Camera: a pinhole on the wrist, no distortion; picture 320 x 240 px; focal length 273.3 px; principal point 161.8 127.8 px. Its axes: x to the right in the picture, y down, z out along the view. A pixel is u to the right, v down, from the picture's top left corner.
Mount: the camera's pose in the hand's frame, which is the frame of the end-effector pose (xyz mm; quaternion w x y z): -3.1 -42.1 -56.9 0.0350 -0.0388 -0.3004 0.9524
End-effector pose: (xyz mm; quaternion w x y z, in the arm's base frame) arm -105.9 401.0 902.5 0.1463 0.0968 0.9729 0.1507
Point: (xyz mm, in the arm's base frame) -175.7 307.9 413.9
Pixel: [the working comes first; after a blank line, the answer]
In the camera's frame: -214.1 -96.1 476.7

39 73
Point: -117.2 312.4 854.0
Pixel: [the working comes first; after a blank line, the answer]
In the camera's frame: -14.6 4.6 93.0

119 141
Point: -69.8 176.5 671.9
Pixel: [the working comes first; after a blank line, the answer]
In the camera's frame: -9.0 68.7 316.0

154 187
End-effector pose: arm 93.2 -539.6 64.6 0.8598 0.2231 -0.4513 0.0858
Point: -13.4 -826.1 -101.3
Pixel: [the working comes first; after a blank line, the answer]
In the camera's frame: 147.1 85.0 296.9

297 206
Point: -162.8 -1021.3 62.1
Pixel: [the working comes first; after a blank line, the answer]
In the camera's frame: 69.0 -21.1 561.0

195 117
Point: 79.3 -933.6 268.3
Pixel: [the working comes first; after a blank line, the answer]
In the camera's frame: -221.2 -12.9 404.4

12 119
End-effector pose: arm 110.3 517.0 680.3 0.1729 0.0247 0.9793 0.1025
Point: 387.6 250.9 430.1
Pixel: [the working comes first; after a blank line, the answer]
In the camera's frame: 153.5 36.2 440.9

257 150
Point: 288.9 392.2 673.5
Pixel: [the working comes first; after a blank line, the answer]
In the camera's frame: 159.4 14.3 143.5

outside the picture
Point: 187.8 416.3 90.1
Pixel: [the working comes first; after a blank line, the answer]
In the camera's frame: -166.3 -207.8 586.0

84 31
